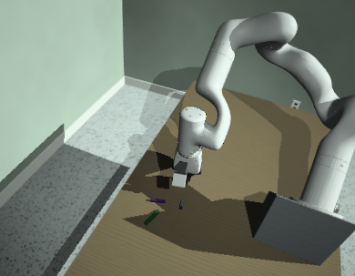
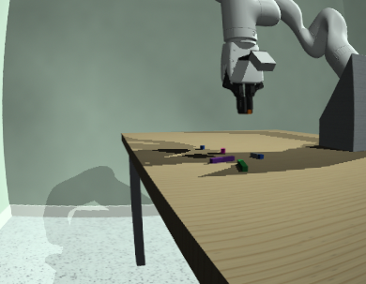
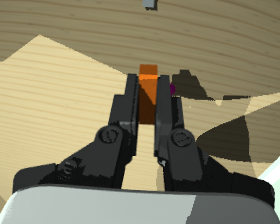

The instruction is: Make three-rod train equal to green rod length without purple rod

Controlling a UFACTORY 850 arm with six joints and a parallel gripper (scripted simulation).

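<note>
My gripper is now 1 cm past the grey rod, 4 cm to the right of it and 12 cm above it.
</note>
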